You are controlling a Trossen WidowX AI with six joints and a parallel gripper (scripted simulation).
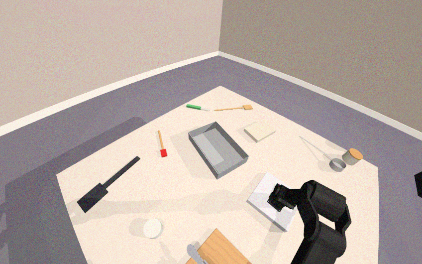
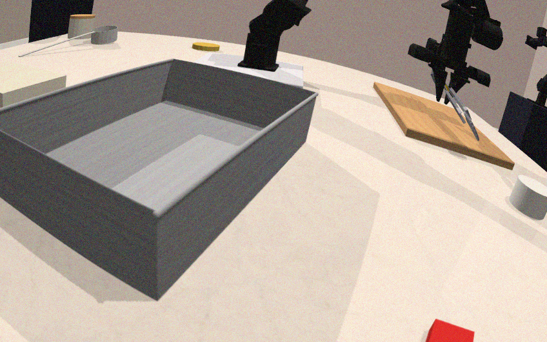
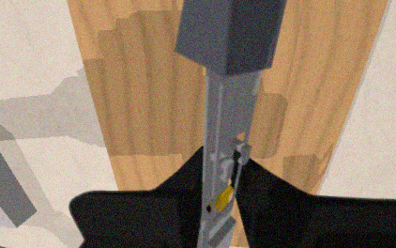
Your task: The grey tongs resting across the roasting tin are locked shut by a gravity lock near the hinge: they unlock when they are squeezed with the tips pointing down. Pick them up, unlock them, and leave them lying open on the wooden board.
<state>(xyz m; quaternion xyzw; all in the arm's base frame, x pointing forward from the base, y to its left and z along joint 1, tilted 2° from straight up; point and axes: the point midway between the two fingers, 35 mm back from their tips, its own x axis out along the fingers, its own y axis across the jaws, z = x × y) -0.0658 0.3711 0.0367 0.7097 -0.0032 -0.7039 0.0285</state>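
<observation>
Right now my gripper tip is 10 mm short of the yellow lock piece and 40 mm below it. The rest, counted from my gripper tip: white puck 340 mm ahead, 60 mm to the left, 30 mm below; then yellow disc 190 mm behind, 540 mm to the right, 40 mm below; then wooden board 40 mm below.
</observation>
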